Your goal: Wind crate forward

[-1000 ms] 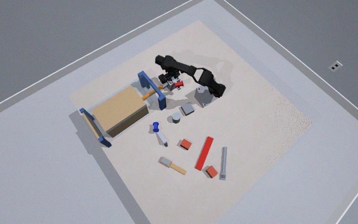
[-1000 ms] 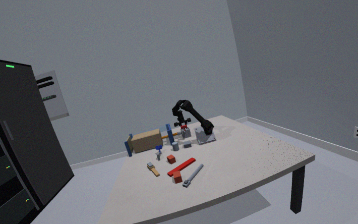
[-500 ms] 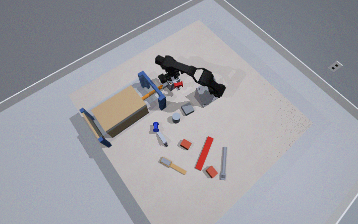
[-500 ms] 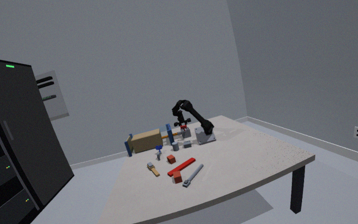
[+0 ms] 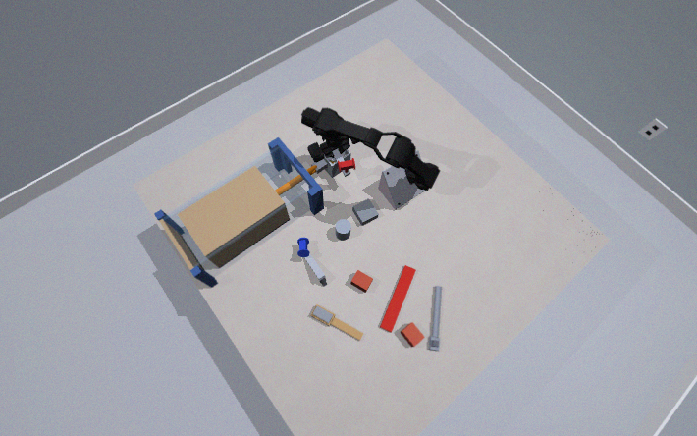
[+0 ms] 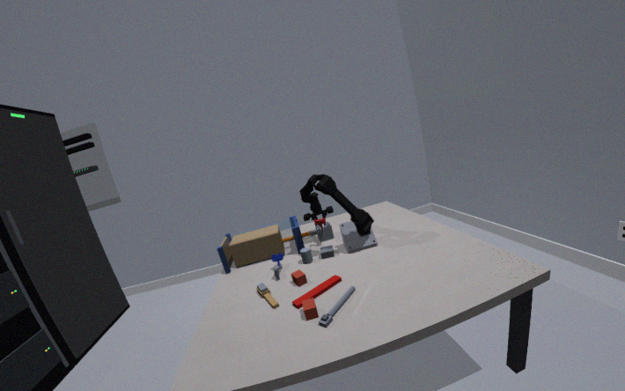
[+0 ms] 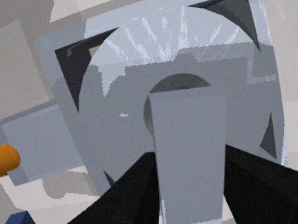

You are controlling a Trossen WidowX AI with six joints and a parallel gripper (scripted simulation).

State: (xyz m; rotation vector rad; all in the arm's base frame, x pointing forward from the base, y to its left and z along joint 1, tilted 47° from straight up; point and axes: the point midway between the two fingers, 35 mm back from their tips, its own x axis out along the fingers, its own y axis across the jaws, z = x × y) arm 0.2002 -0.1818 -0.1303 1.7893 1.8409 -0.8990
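My gripper tip is now 4 cm to the right of the red-knobbed handle, 2 cm below it and 1 cm short of it. From my gripper tip the other things lie so: red knob: 8 cm to the left, 4 cm above, 1 cm ahead; then blue frame: 16 cm ahead, 2 cm above, 1 cm to the right; then grey winch: 6 cm below, 3 cm to the right, 2 cm behind.
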